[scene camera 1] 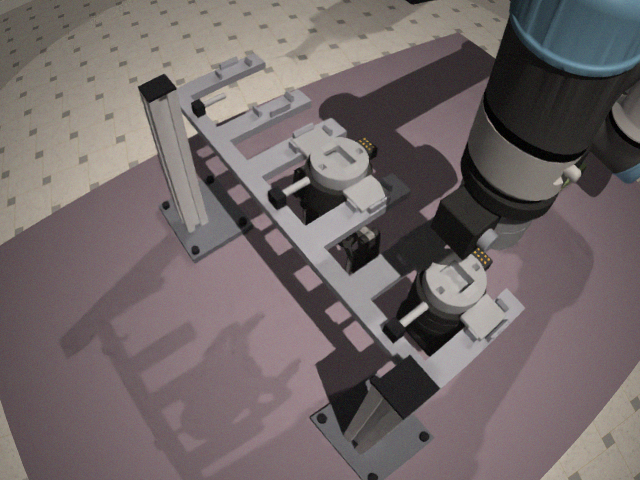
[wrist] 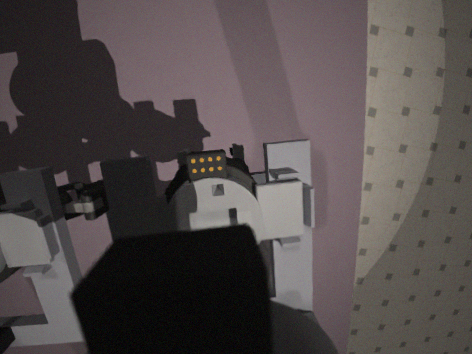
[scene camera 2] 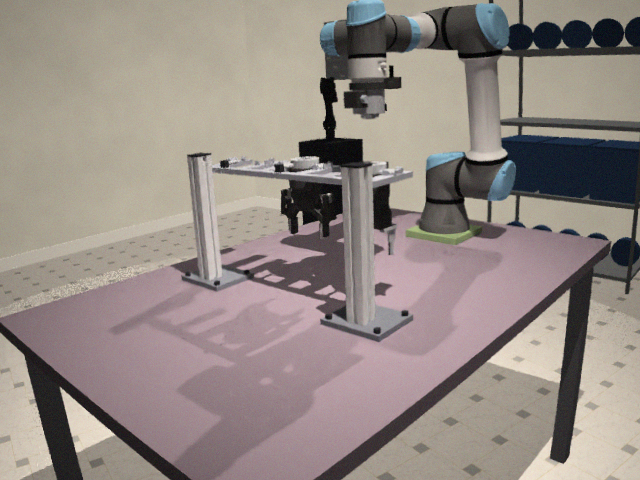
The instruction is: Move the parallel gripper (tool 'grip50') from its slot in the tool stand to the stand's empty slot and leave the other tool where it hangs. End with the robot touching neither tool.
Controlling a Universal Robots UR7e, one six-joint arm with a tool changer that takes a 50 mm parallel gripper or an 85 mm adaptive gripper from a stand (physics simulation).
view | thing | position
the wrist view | parallel gripper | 209, 190
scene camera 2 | adaptive gripper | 307, 196
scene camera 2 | parallel gripper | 382, 214
